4 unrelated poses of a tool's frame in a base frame.
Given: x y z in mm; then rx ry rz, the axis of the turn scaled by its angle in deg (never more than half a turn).
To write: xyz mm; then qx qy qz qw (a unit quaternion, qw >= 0). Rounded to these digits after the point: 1 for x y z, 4 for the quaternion.
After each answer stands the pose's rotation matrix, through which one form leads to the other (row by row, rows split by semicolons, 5 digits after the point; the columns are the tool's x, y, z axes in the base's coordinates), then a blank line. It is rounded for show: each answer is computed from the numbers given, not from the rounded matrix.
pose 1, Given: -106.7 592.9 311.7 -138.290 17.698 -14.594
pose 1, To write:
-106.7 592.9 311.7 -0.9276 0.1187 -0.0979 0.3405
0.95265 -0.15354 0.26244; -0.28688 -0.73987 0.60851; 0.10074 -0.65499 -0.74889

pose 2, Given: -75.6 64.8 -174.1 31.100 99.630 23.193
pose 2, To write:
-75.6 64.8 -174.1 0.2337 0.7487 0.1743 0.5954
-0.18176 0.14239 0.97298; 0.55747 0.83002 -0.01733; -0.81006 0.53925 -0.23024

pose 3, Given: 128.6 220.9 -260.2 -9.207 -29.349 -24.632
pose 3, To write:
128.6 220.9 -260.2 -0.0788 -0.2511 -0.2107 0.9415
0.78507 0.43637 -0.43960; -0.35725 0.89876 0.25416; 0.50600 -0.04248 0.86149

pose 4, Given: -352.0 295.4 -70.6 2.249 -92.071 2.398
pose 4, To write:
-352.0 295.4 -70.6 0.0176 -0.7197 0.0187 0.6938
-0.03654 -0.05131 -0.99801; 0.00071 0.99868 -0.05137; 0.99933 -0.00258 -0.03646

